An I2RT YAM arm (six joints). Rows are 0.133 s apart.
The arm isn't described. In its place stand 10 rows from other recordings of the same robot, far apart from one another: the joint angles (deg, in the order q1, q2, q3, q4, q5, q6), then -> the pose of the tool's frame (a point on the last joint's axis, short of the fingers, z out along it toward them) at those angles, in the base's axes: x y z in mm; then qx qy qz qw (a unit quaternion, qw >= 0).
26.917 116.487 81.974 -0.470 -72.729 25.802 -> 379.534, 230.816, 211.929, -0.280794, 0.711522, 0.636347, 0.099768
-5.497 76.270 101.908 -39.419 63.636 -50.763 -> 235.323, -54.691, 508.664, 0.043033, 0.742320, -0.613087, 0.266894
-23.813 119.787 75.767 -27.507 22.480 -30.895 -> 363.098, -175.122, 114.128, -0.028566, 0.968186, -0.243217, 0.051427
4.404 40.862 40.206 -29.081 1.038 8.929 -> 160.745, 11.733, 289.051, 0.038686, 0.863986, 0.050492, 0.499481
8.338 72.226 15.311 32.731 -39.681 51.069 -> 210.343, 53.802, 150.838, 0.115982, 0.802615, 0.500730, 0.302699
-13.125 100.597 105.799 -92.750 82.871 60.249 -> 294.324, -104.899, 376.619, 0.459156, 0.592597, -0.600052, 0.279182
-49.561 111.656 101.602 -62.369 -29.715 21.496 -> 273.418, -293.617, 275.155, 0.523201, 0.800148, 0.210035, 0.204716
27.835 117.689 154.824 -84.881 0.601 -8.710 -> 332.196, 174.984, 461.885, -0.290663, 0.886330, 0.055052, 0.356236
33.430 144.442 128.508 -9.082 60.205 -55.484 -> 492.649, 288.195, 218.686, -0.318761, 0.709545, -0.504119, 0.375236
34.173 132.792 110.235 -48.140 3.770 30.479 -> 402.430, 270.385, 165.293, -0.026245, 0.984978, 0.062200, 0.158935
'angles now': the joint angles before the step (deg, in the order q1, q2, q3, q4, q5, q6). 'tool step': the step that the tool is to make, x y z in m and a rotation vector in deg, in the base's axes. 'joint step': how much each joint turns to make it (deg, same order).
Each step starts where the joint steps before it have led.
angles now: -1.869 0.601 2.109 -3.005 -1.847 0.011
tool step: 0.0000 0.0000 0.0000 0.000 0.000 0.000
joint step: 0.000 0.000 0.000 0.000 0.000 0.000
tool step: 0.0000 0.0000 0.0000 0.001 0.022 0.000
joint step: 0.000 0.010 0.009 -0.021 0.000 0.000
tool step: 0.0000 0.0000 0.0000 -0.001 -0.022 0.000
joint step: 0.000 -0.010 -0.009 0.021 0.000 0.000
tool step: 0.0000 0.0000 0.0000 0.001 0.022 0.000
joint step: 0.000 0.010 0.009 -0.021 0.000 0.000
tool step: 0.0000 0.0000 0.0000 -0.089 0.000 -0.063
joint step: 0.032 -0.001 0.000 -0.001 0.097 -0.086
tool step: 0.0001 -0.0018 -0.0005 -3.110 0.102 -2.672
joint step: -0.066 0.018 -0.109 0.105 2.689 -3.041
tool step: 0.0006 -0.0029 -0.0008 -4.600 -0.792 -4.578
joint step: 0.006 0.004 -0.729 1.935 4.661 -4.501
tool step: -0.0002 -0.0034 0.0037 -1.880 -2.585 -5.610
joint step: 0.015 0.045 -0.442 3.416 5.589 -1.924
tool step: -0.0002 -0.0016 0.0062 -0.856 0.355 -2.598
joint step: -0.042 1.419 1.393 -0.084 2.516 -1.003
